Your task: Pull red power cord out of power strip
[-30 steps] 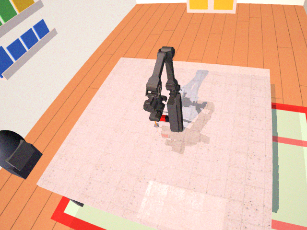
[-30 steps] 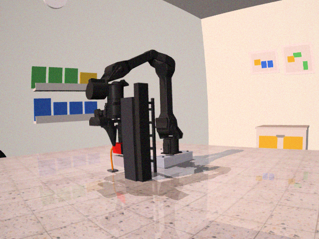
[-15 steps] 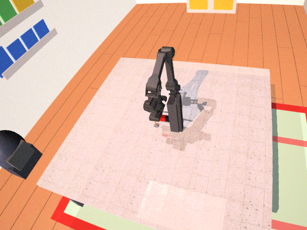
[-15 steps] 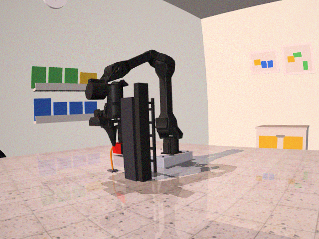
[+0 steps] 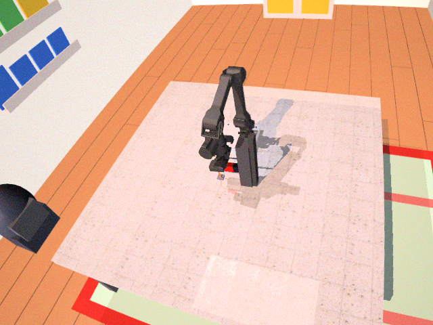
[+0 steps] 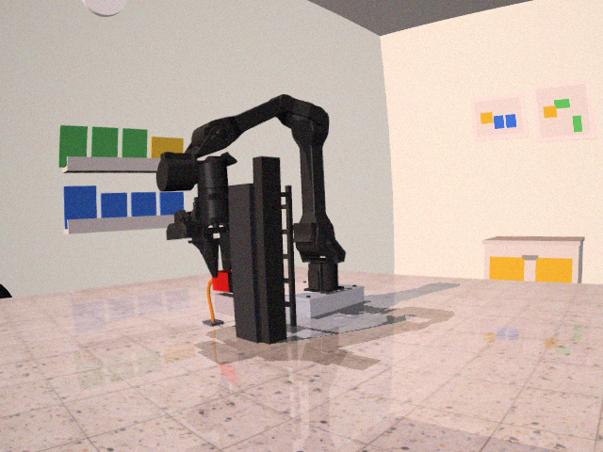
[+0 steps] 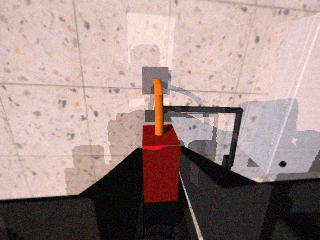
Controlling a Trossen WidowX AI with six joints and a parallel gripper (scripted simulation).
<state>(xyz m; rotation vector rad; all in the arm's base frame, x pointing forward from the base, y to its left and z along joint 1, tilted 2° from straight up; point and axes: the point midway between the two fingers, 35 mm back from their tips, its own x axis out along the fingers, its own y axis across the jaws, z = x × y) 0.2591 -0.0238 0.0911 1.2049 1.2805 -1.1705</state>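
Now: gripper tip 30 mm to the right of the red plug.
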